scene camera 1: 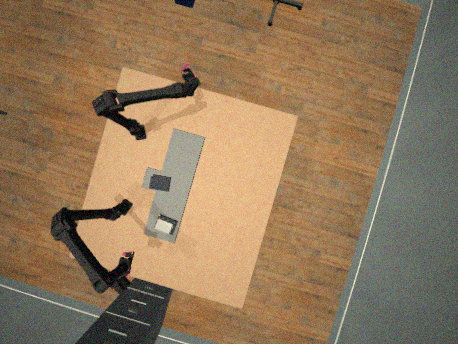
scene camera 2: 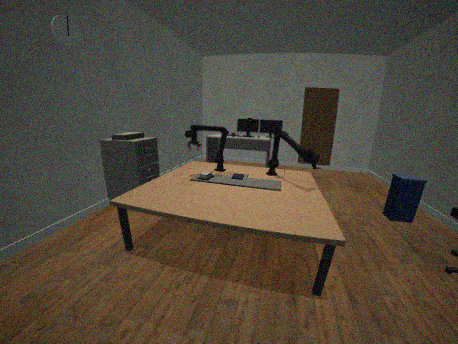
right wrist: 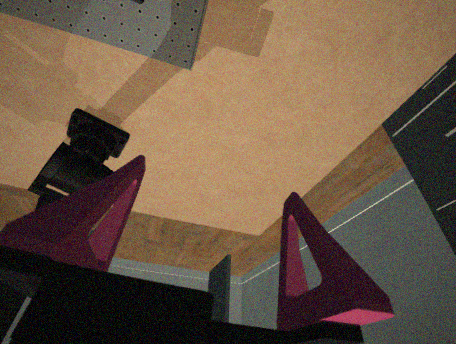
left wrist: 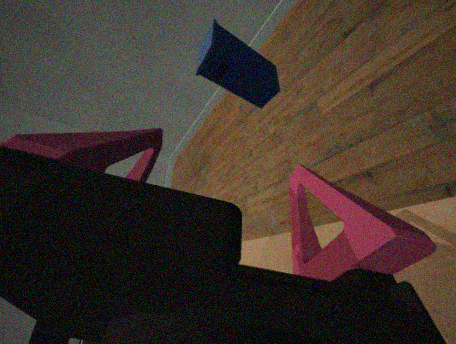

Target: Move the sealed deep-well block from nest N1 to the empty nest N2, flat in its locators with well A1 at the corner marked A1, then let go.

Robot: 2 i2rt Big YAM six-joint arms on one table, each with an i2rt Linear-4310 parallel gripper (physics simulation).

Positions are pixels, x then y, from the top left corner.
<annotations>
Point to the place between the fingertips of my left gripper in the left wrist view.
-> At 230,154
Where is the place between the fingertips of my right gripper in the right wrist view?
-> At 219,180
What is my right gripper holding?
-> Nothing.
</annotations>
